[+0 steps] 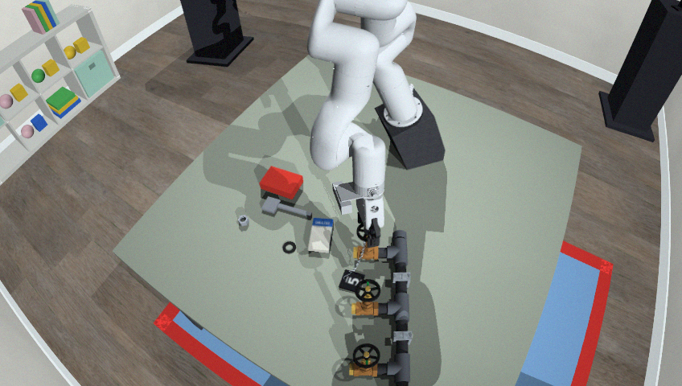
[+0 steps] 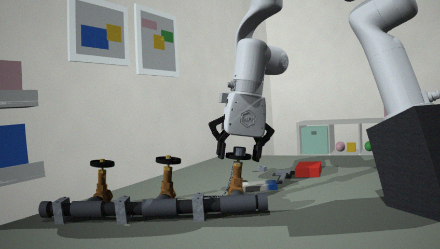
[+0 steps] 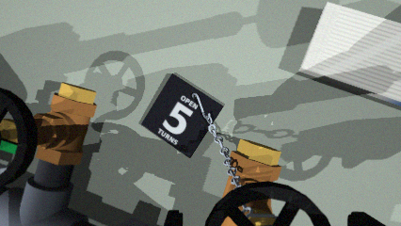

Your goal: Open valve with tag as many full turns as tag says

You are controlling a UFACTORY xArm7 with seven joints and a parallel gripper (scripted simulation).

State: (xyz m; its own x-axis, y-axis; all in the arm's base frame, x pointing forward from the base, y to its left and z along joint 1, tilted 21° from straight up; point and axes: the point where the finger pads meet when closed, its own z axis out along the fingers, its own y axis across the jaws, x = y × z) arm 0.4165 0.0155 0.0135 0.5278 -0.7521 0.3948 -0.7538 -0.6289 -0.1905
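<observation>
Now: the grey cap 2 cm above my hand. Also, from my hand: black washer: 23 cm to the right, 12 cm below, 5 cm ahead; then blue box: 15 cm to the right, 11 cm below, 1 cm behind; then black tag: 12 cm below, 10 cm ahead, 2 cm to the right.
</observation>
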